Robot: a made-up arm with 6 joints. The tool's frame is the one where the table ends. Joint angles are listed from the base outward.
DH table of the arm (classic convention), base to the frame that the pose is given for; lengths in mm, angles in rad. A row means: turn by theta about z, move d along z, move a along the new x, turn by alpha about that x. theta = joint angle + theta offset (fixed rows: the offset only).
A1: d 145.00, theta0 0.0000, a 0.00, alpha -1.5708
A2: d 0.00, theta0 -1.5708, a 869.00, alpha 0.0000
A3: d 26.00, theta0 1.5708, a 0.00, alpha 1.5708
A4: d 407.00, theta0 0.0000, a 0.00, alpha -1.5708
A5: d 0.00, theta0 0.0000, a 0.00, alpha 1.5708
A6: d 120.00, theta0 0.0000, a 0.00, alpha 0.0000
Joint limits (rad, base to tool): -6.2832..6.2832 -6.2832..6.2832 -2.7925..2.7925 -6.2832..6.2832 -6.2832..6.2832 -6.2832..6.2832
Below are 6 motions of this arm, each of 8 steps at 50 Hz.
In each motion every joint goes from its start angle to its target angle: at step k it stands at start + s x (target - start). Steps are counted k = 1, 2, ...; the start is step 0. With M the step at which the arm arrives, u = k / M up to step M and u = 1 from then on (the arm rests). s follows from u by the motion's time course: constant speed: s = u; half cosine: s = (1 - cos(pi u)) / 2; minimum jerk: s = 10 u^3 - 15 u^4 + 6 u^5.
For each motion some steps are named. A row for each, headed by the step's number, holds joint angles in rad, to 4 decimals.
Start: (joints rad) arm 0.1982 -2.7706 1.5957 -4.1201 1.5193 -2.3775
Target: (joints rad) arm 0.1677 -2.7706 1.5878 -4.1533 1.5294 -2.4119
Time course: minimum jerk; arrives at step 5
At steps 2, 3, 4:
2: 0.1885 -2.7706 1.5932 -4.1306 1.5225 -2.3884
3: 0.1774 -2.7706 1.5903 -4.1428 1.5262 -2.4010
4: 0.1695 -2.7706 1.5883 -4.1514 1.5288 -2.4099

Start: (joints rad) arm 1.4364 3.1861 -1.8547 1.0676 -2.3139 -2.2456
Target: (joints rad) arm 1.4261 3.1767 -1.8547 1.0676 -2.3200 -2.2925
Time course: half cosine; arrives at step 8
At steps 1, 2, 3, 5, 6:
1: 1.4360 3.1857 -1.8547 1.0676 -2.3141 -2.2474
2: 1.4349 3.1847 -1.8547 1.0676 -2.3148 -2.2525
3: 1.4332 3.1832 -1.8547 1.0676 -2.3158 -2.2601
5: 1.4293 3.1796 -1.8547 1.0676 -2.3181 -2.2780
6: 1.4276 3.1781 -1.8547 1.0676 -2.3191 -2.2856

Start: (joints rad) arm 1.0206 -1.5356 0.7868 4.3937 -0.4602 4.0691
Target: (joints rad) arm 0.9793 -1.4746 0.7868 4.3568 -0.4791 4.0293
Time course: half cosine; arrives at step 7
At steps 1, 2, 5, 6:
1: 1.0186 -1.5326 0.7868 4.3919 -0.4611 4.0671
2: 1.0128 -1.5241 0.7868 4.3868 -0.4638 4.0616
5: 0.9871 -1.4861 0.7868 4.3637 -0.4755 4.0368
6: 0.9813 -1.4776 0.7868 4.3586 -0.4782 4.0313

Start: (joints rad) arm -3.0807 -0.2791 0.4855 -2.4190 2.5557 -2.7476
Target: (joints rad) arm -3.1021 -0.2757 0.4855 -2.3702 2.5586 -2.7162
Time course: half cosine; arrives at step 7
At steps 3, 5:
3: -3.0890 -0.2778 0.4855 -2.4000 2.5568 -2.7354
5: -3.0981 -0.2763 0.4855 -2.3794 2.5581 -2.7221

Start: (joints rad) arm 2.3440 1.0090 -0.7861 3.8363 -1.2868 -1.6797
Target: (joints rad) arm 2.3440 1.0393 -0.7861 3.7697 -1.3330 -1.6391
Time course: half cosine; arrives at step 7
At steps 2, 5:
2: 2.3440 1.0147 -0.7861 3.8238 -1.2955 -1.6721
5: 2.3440 1.0336 -0.7861 3.7822 -1.3243 -1.6467

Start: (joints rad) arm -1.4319 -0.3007 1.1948 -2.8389 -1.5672 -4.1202
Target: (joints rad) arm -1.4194 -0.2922 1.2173 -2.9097 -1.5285 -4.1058
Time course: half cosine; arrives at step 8
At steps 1, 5, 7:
1: -1.4314 -0.3004 1.1957 -2.8416 -1.5657 -4.1197
5: -1.4233 -0.2948 1.2104 -2.8878 -1.5404 -4.1102
7: -1.4199 -0.2925 1.2164 -2.9070 -1.5300 -4.1063

